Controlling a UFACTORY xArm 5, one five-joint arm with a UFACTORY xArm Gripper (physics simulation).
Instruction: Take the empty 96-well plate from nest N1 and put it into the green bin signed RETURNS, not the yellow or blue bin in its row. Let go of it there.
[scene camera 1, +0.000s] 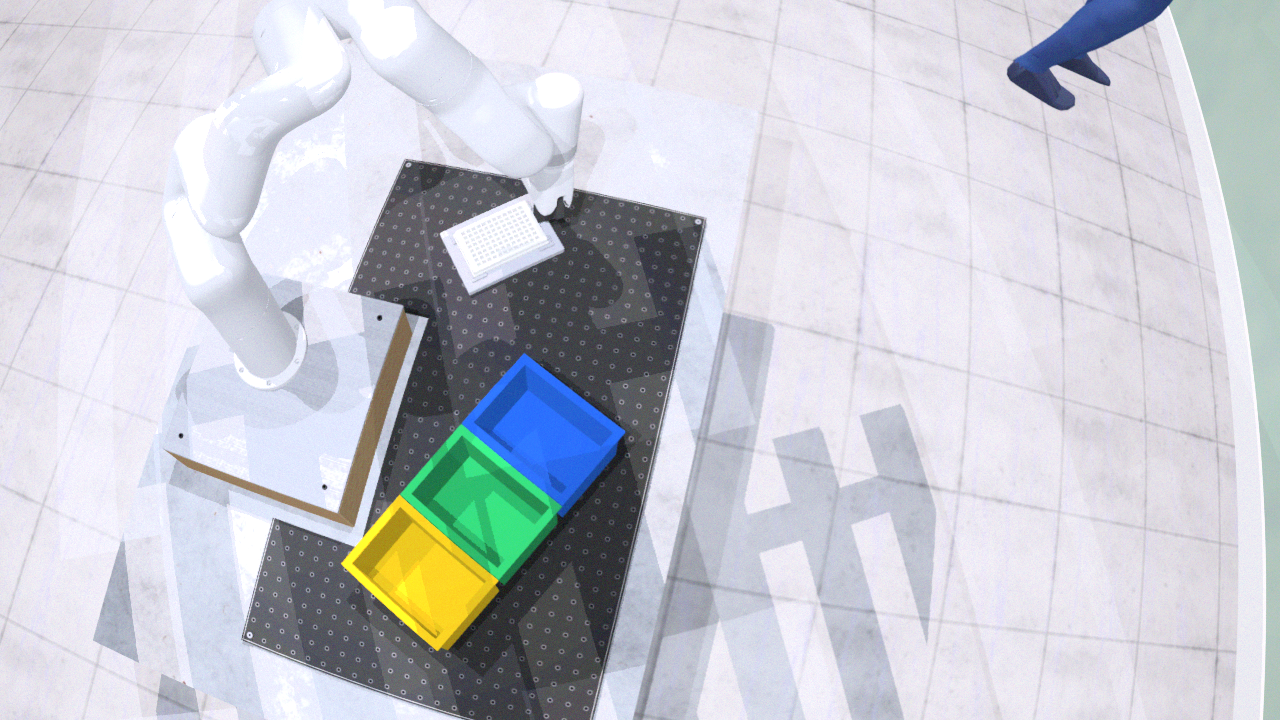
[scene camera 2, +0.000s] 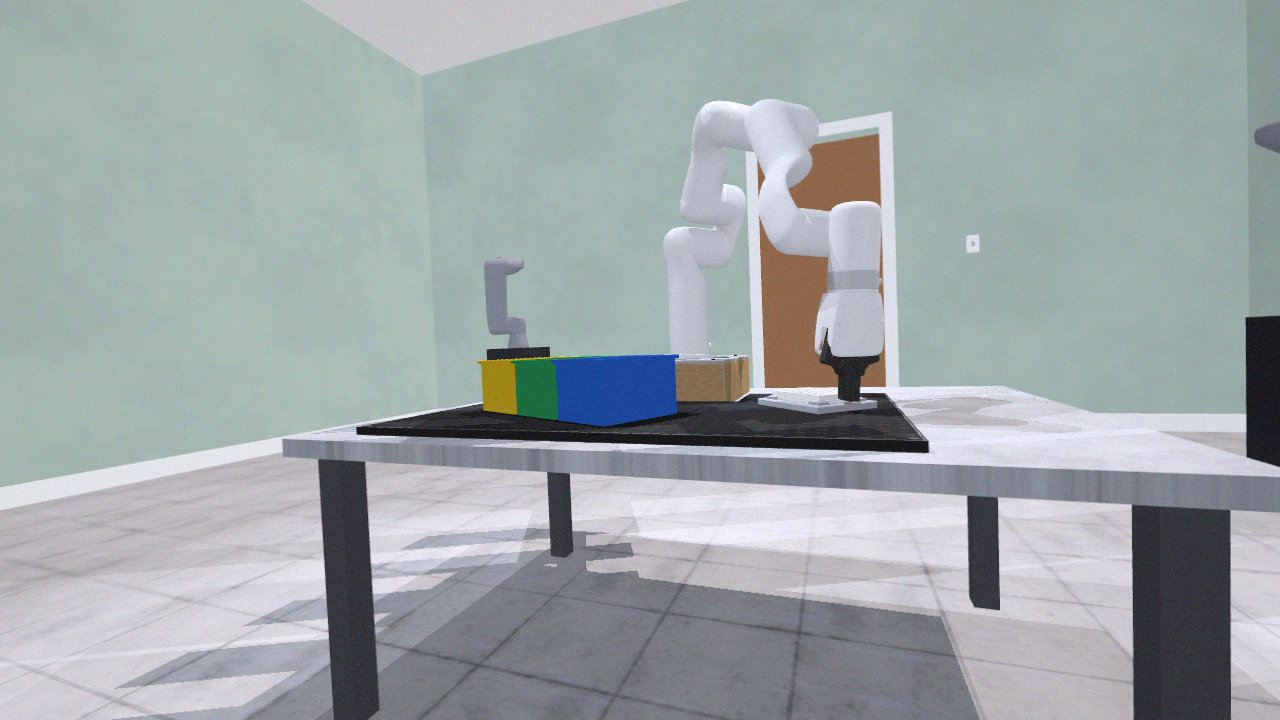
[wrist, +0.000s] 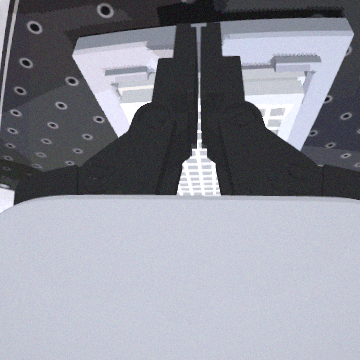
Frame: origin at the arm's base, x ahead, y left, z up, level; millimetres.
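Seen in the pictures: gripper, fingertip midpoint: (scene camera 1: 544, 216) (scene camera 2: 848, 400) (wrist: 199, 54); arm's base, origin of the base link: (scene camera 1: 270, 351) (scene camera 2: 689, 357).
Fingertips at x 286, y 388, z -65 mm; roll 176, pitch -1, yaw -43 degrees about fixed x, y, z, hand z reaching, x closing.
Observation:
Pixels of each thing's top centre, then the offset from my fingertips to it. Level surfaces: height alone.
- white 96-well plate, middle of its top: (wrist: 212, 163) (scene camera 1: 499, 235) (scene camera 2: 813, 391) 48 mm back, 61 mm right, 10 mm up
- pale grey nest, middle of its top: (wrist: 213, 151) (scene camera 1: 500, 238) (scene camera 2: 813, 396) 48 mm back, 61 mm right, 1 mm up
- green bin, middle of its top: (scene camera 1: 478, 501) (scene camera 2: 569, 357) 101 mm ahead, 467 mm right, 83 mm up
- black board, its level: 17 mm down
The white 96-well plate (scene camera 1: 501, 234) (wrist: 275, 117) sits in the pale grey nest (scene camera 1: 516, 267) (scene camera 2: 810, 407) (wrist: 322, 45) on the black perforated board. My gripper (scene camera 1: 556, 214) (scene camera 2: 848, 399) (wrist: 199, 54) is shut with nothing between its fingers. It points down at the short end of the nest, with its tips low over that end's rim in the wrist view; I cannot tell if they touch. The fingers hide part of the plate. The green bin (scene camera 1: 501, 510) (scene camera 2: 536, 391) stands empty in the middle of the row; its sign cannot be read.
The blue bin (scene camera 1: 554, 429) (scene camera 2: 617, 389) stands beside the green one on the nest's side, the yellow bin (scene camera 1: 420, 577) (scene camera 2: 498, 387) on the other. The robot's base box (scene camera 1: 380, 429) (scene camera 2: 707, 380) borders the black board (scene camera 1: 563, 626). A person's legs (scene camera 1: 1096, 31) show beyond the table.

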